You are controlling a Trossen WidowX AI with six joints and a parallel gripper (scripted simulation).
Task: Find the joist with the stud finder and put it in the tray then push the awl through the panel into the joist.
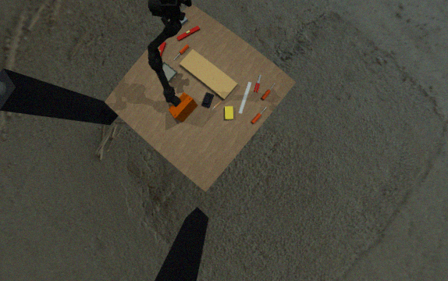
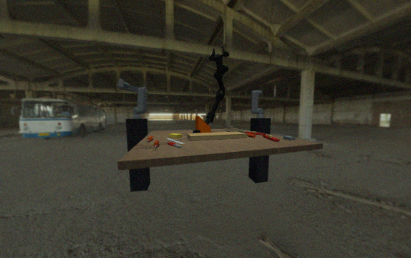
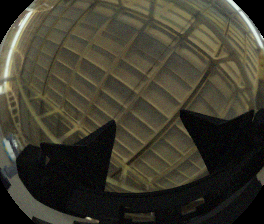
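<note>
Right now the green light is 9 cm behind my gripper tip, 18 cm to the right of it and 78 cm below it. From my gripper tip the other things lie so: awl: 11 cm behind, 28 cm to the right, 83 cm below; then grey tray: 19 cm behind, 28 cm to the left, 82 cm below; then yellow stud finder: 7 cm behind, 40 cm to the right, 82 cm below.
</note>
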